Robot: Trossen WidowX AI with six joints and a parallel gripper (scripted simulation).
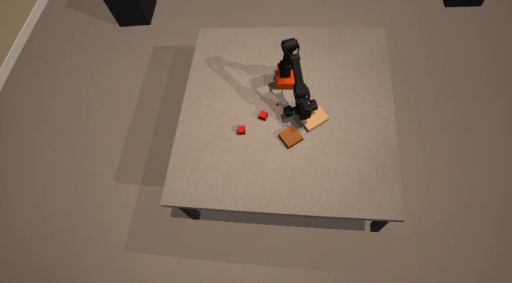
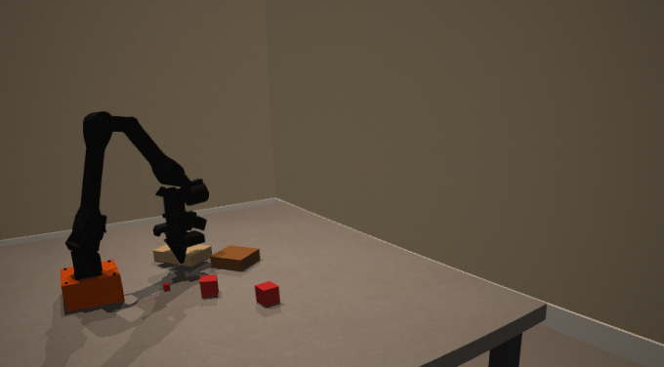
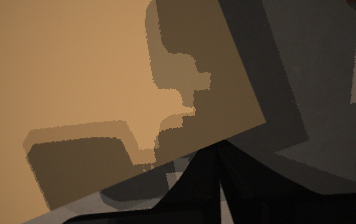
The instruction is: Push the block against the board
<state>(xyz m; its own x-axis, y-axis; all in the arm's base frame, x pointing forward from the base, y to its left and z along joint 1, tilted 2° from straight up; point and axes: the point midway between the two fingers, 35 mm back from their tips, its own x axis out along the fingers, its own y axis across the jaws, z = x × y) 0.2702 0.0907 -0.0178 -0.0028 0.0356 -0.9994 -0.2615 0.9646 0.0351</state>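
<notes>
Right now the board is 7 cm to the left of my gripper tip and 3 cm ahead of it. Also, from my gripper tip: square block 14 cm ahead, 6 cm to the right; then red cube 14 cm to the right, 9 cm behind.
</notes>
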